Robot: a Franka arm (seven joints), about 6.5 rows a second.
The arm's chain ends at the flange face. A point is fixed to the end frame.
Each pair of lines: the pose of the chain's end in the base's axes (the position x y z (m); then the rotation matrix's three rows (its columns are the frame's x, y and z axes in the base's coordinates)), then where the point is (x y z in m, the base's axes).
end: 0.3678 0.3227 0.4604; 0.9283 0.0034 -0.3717; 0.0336 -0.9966 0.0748; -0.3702 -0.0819 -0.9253
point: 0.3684 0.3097 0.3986
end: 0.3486 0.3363 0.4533; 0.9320 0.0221 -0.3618; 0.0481 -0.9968 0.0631; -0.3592 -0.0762 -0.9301
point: 0.3502 0.3230 0.3916
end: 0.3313 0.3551 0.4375; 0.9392 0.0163 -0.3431; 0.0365 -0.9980 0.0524; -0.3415 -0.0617 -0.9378
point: 0.3340 0.3409 0.3760
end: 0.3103 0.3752 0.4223; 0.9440 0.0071 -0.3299; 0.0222 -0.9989 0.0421; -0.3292 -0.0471 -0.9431
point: 0.3137 0.3601 0.3611
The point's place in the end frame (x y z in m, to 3 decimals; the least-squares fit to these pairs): 0.023 0.018 0.056
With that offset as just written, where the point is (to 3 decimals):
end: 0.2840 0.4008 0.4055; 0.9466 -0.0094 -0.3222; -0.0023 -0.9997 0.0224; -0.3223 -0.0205 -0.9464
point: 0.288 0.384 0.345
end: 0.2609 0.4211 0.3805; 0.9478 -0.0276 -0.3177; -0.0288 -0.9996 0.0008; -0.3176 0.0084 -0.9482
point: 0.264 0.402 0.320
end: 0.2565 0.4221 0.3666; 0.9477 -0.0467 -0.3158; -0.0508 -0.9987 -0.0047; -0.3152 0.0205 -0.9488
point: 0.260 0.403 0.307
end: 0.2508 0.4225 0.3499; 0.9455 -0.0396 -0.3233; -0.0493 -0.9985 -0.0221; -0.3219 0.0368 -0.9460
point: 0.254 0.402 0.290
